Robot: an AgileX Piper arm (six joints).
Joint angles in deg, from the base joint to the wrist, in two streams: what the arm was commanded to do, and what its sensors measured. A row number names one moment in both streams.
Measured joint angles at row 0:
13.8 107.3 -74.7 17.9 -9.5 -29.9
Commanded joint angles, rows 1 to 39:
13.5 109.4 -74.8 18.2 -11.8 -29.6
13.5 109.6 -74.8 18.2 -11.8 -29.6
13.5 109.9 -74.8 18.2 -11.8 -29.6
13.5 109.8 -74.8 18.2 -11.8 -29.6
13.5 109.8 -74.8 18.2 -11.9 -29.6
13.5 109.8 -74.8 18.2 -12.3 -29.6
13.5 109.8 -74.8 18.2 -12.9 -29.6
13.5 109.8 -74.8 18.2 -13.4 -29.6
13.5 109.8 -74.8 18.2 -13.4 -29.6
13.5 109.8 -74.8 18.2 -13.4 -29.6
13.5 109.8 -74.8 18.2 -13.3 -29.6
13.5 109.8 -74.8 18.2 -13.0 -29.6
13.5 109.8 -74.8 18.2 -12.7 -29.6
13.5 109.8 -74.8 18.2 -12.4 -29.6
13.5 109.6 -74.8 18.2 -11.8 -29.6
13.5 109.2 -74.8 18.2 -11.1 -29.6
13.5 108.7 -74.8 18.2 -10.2 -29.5
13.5 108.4 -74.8 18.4 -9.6 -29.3
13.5 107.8 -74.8 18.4 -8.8 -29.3
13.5 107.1 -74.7 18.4 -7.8 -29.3
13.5 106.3 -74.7 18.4 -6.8 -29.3
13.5 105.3 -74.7 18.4 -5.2 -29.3
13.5 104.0 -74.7 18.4 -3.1 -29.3
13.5 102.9 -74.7 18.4 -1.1 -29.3
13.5 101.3 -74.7 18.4 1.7 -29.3
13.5 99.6 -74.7 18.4 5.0 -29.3
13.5 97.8 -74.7 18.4 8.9 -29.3
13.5 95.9 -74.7 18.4 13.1 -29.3
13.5 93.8 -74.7 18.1 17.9 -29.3
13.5 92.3 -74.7 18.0 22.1 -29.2
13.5 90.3 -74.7 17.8 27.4 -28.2
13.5 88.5 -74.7 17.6 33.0 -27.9
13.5 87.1 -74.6 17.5 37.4 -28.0
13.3 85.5 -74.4 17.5 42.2 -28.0
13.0 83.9 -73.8 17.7 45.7 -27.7
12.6 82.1 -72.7 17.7 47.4 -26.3
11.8 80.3 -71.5 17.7 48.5 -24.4
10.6 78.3 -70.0 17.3 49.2 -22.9
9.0 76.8 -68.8 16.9 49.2 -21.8
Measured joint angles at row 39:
13.0 83.0 -72.9 18.1 44.3 -26.7
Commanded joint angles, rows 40 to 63:
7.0 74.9 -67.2 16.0 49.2 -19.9
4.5 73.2 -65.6 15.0 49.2 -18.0
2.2 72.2 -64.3 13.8 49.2 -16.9
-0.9 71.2 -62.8 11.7 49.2 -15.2
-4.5 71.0 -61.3 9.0 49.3 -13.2
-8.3 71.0 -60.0 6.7 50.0 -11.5
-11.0 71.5 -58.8 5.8 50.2 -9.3
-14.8 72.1 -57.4 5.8 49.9 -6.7
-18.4 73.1 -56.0 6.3 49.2 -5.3
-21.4 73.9 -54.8 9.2 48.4 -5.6
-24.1 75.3 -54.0 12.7 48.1 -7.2
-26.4 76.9 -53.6 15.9 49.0 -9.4
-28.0 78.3 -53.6 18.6 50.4 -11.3
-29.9 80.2 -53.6 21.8 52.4 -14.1
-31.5 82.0 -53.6 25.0 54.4 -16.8
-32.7 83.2 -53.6 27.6 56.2 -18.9
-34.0 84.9 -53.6 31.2 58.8 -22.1
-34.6 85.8 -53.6 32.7 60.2 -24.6
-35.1 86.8 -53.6 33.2 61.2 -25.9
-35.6 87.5 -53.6 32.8 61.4 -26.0
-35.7 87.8 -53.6 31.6 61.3 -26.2
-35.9 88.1 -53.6 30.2 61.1 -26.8
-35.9 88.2 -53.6 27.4 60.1 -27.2
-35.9 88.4 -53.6 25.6 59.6 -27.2
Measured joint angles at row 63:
-35.0 87.7 -53.7 30.6 60.3 -24.8
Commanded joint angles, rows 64 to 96:
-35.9 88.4 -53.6 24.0 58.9 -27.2
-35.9 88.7 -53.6 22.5 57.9 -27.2
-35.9 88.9 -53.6 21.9 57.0 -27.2
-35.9 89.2 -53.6 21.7 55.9 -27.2
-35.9 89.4 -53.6 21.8 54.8 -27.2
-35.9 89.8 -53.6 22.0 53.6 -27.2
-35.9 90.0 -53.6 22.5 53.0 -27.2
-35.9 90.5 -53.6 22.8 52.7 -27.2
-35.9 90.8 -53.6 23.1 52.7 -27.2
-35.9 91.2 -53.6 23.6 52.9 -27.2
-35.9 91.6 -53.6 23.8 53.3 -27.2
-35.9 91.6 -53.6 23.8 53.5 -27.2
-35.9 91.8 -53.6 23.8 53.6 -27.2
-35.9 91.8 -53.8 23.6 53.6 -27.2
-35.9 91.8 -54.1 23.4 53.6 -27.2
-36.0 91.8 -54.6 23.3 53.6 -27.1
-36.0 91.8 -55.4 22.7 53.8 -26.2
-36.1 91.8 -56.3 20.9 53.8 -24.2
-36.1 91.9 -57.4 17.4 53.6 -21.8
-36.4 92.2 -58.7 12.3 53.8 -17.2
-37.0 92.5 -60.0 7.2 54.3 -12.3
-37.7 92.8 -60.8 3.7 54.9 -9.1
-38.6 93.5 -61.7 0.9 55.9 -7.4
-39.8 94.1 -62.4 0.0 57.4 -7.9
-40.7 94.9 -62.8 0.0 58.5 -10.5
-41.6 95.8 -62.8 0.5 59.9 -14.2
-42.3 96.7 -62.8 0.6 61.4 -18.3
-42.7 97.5 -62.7 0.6 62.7 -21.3
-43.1 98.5 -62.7 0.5 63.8 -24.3
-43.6 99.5 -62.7 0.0 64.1 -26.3
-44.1 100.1 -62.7 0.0 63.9 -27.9
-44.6 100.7 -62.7 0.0 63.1 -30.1
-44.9 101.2 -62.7 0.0 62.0 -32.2
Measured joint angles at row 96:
-43.1 99.0 -62.4 0.8 62.9 -23.6
